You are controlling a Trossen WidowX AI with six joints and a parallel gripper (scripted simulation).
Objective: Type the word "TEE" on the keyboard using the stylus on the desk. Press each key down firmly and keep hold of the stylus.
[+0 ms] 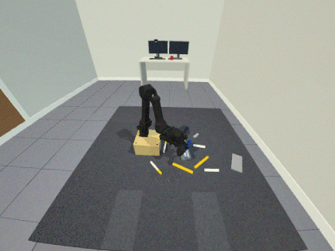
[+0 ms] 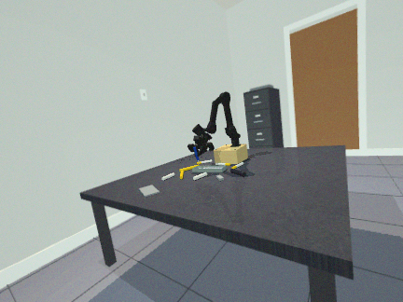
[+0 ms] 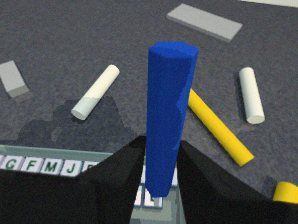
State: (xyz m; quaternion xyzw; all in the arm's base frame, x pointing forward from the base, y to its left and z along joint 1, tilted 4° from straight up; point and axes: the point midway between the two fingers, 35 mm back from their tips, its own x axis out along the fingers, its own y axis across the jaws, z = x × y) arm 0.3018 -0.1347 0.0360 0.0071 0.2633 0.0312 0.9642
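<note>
The T key is 9 cm below my gripper tip and 1 cm ahead of it. Also, from my gripper tip: E key: 9 cm below, 2 cm to the left, 1 cm behind; then L key: 9 cm below, 1 cm behind; then blue stylus: 2 cm below, 1 cm behind.
</note>
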